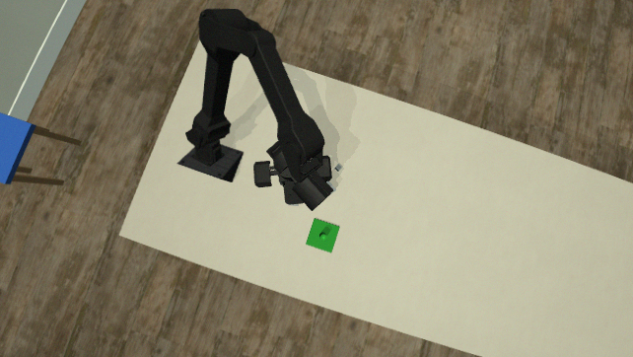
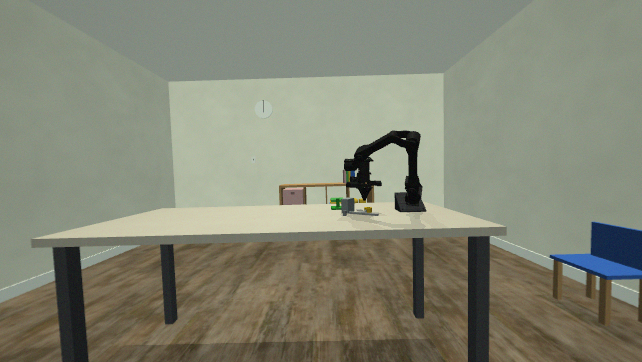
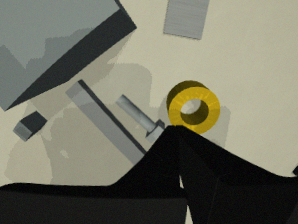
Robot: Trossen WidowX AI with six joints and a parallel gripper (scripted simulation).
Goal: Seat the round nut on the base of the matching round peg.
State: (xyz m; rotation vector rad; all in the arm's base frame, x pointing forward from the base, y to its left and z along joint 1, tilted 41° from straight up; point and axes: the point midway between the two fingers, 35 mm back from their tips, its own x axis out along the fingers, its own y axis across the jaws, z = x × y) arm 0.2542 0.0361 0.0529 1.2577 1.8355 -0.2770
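My gripper is now 90 mm above the grey bolt, 30 mm to the right of it and 10 mm short of it. The rest, counted from my hand: grey block (90 mm ahead, 60 mm below, 10 mm to the right); then curved grey strip (90 mm below, 60 mm to the left, 10 mm ahead); then small grey square piece (90 mm below, 60 mm to the right, 20 mm ahead).
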